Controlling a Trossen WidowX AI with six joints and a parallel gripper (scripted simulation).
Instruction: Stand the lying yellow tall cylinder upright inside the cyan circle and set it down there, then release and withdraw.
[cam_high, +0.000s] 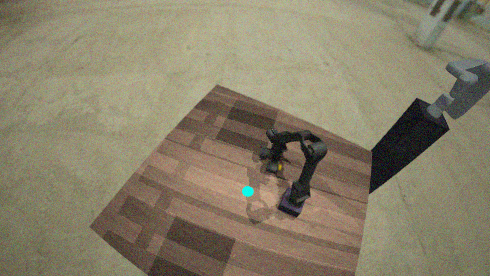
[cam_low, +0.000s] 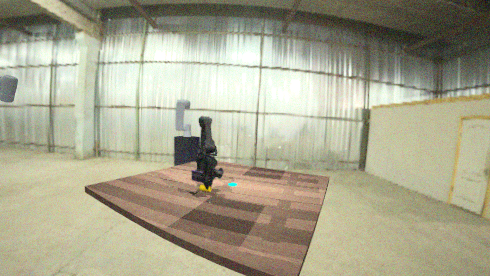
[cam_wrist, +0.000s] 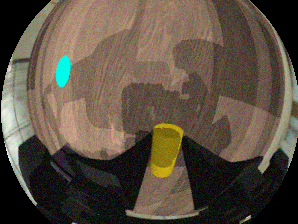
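My gripper tip is now 20 cm to the right of the cyan circle, 7 cm short of it and 2 cm above it. The rest, counted from my gripper tip: yellow tall cylinder (2 cm behind).
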